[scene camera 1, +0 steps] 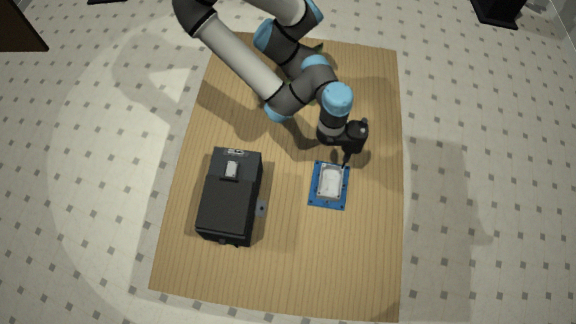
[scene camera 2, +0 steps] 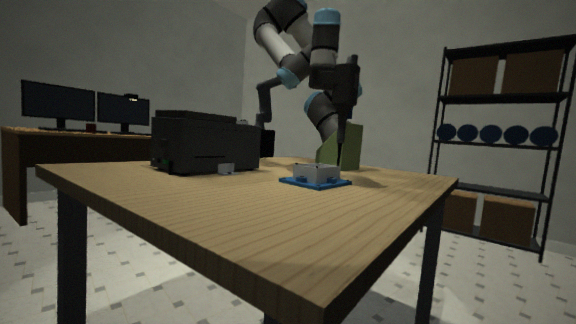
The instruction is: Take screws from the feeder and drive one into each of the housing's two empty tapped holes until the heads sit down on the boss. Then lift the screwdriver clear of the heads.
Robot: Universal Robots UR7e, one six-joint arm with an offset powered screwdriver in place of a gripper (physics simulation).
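Observation:
The white box-shaped housing (scene camera 1: pixel 330 182) (scene camera 2: pixel 316 174) sits in the blue fixture plate (scene camera 1: pixel 319 204) (scene camera 2: pixel 320 187) on the table. My screwdriver (scene camera 1: pixel 343 166) (scene camera 2: pixel 339 164) points down with its bit tip at the housing's far right corner in the scene camera 1 view. In the scene camera 2 view the tip is at the housing's back edge, partly hidden behind its wall. Whether a screw is on the tip is too small to tell. Dark spots show at the housing's near corners. The black screw feeder (scene camera 1: pixel 227 200) (scene camera 2: pixel 202 142) stands to the left, with a light pick-up strip (scene camera 1: pixel 235 152) at its far end.
The wooden table (scene camera 1: pixel 280 280) (scene camera 2: pixel 225 215) carries everything. A small grey bracket (scene camera 1: pixel 260 208) (scene camera 2: pixel 226 168) sticks out from the feeder's side. The green arm mount (scene camera 2: pixel 353 147) stands behind the housing. A desk with monitors (scene camera 2: pixel 58 102) and a shelf rack (scene camera 2: pixel 505 98) stand beyond the table.

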